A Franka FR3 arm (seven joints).
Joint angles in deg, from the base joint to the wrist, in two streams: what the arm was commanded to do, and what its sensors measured. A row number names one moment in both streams.
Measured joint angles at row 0:
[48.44 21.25 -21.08 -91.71 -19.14 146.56 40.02]
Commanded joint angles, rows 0 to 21:
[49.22 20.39 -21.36 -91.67 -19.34 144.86 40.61]
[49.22 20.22 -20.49 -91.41 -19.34 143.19 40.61]
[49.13 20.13 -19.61 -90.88 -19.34 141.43 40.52]
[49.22 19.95 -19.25 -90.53 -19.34 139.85 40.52]
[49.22 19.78 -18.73 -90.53 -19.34 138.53 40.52]
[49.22 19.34 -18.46 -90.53 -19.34 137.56 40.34]
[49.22 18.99 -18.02 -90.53 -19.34 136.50 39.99]
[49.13 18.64 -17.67 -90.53 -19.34 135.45 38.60]
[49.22 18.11 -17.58 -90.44 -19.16 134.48 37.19]
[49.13 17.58 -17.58 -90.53 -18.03 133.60 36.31]
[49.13 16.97 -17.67 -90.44 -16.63 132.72 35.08]
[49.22 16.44 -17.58 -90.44 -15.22 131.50 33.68]
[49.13 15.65 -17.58 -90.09 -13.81 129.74 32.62]
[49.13 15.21 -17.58 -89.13 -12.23 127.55 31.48]
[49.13 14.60 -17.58 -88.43 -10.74 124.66 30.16]
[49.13 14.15 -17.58 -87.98 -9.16 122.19 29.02]
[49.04 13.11 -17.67 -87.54 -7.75 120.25 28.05]
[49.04 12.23 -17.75 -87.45 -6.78 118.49 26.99]
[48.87 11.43 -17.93 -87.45 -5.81 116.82 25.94]
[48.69 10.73 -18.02 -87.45 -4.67 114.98 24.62]
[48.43 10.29 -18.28 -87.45 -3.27 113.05 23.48]
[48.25 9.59 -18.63 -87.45 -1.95 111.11 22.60]
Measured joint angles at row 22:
[49.00 11.53 -18.16 -87.52 -6.25 116.46 26.48]
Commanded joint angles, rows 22 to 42:
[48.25 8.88 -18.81 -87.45 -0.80 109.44 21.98]
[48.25 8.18 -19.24 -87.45 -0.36 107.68 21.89]
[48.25 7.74 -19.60 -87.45 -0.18 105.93 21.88]
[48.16 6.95 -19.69 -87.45 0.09 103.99 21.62]
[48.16 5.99 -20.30 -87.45 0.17 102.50 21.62]
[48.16 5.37 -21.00 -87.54 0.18 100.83 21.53]
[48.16 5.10 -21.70 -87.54 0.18 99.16 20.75]
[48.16 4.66 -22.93 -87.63 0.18 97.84 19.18]
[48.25 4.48 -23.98 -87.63 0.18 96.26 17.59]
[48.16 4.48 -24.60 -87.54 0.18 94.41 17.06]
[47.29 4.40 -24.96 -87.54 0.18 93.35 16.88]
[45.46 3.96 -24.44 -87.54 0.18 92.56 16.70]
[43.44 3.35 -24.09 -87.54 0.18 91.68 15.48]
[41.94 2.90 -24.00 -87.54 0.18 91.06 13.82]
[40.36 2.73 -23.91 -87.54 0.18 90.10 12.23]
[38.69 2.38 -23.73 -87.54 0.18 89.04 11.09]
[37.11 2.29 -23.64 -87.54 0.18 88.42 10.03]
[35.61 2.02 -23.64 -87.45 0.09 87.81 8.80]
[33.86 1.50 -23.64 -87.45 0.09 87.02 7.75]
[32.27 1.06 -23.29 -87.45 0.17 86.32 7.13]
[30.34 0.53 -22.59 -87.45 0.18 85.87 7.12]
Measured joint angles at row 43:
[35.31 2.46 -24.68 -87.36 -1.22 88.34 8.91]
